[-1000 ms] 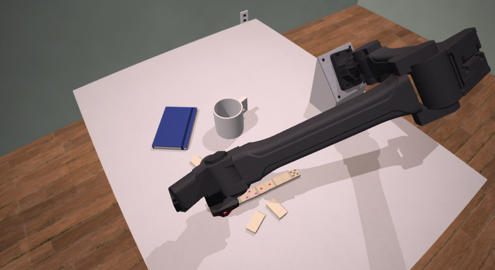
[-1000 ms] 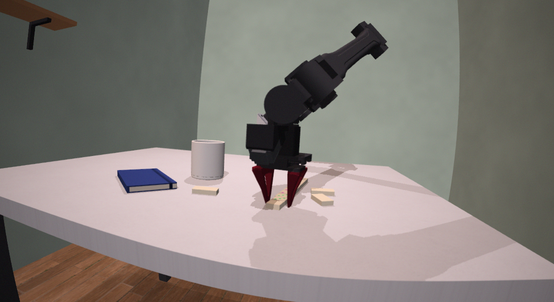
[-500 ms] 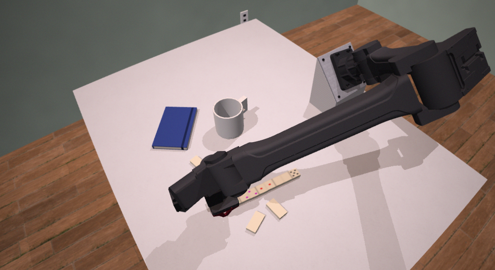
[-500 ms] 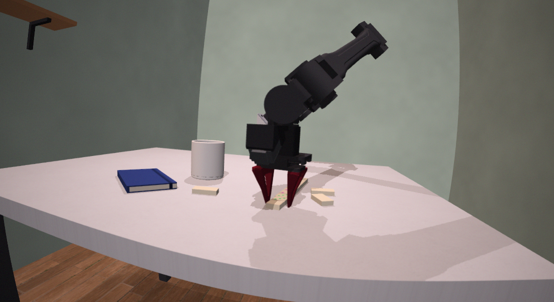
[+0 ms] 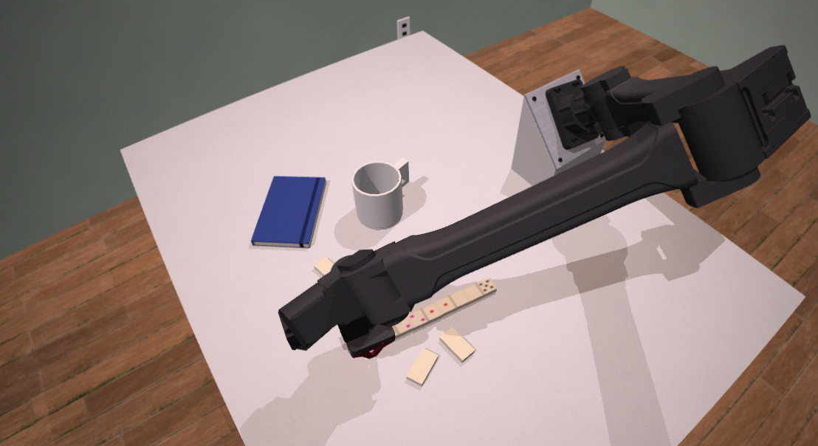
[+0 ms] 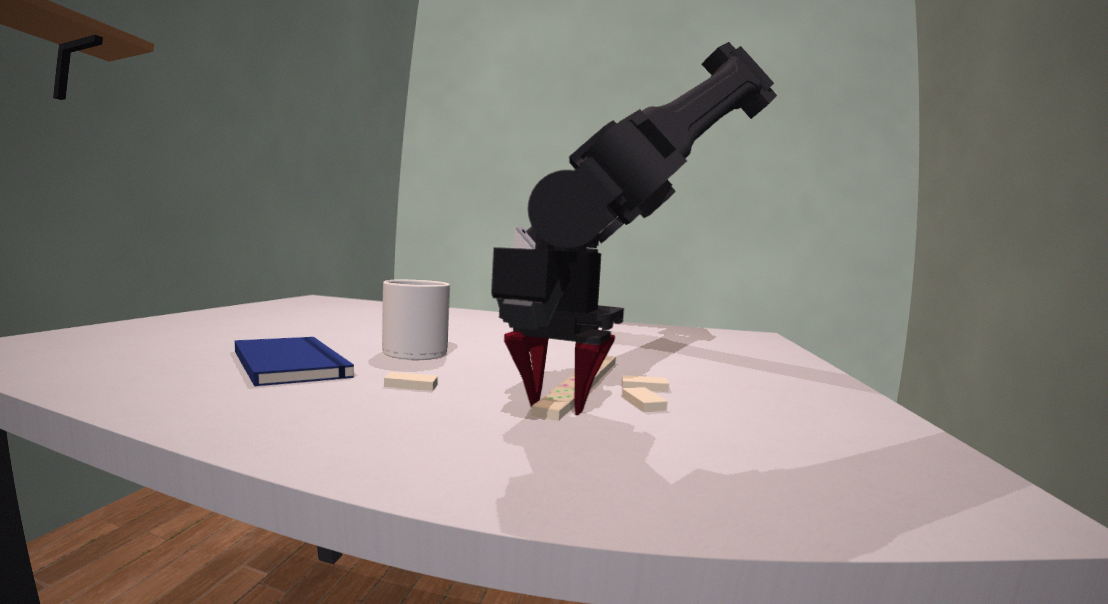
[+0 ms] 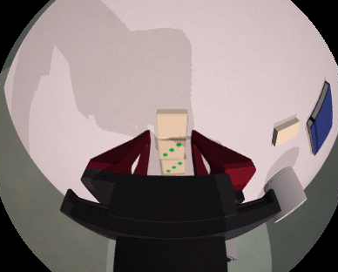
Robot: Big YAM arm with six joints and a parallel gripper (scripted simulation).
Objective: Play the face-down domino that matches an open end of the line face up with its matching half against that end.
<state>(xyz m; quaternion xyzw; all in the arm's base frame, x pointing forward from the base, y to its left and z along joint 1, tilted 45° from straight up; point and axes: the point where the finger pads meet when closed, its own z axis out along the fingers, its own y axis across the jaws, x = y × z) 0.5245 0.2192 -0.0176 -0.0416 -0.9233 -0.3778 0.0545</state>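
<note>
My gripper is now right at the domino. The rest, counted from my hand: white mug 16 cm behind, 23 cm to the right, 3 cm above; then blue notebook 1 cm behind, 33 cm to the right.
</note>
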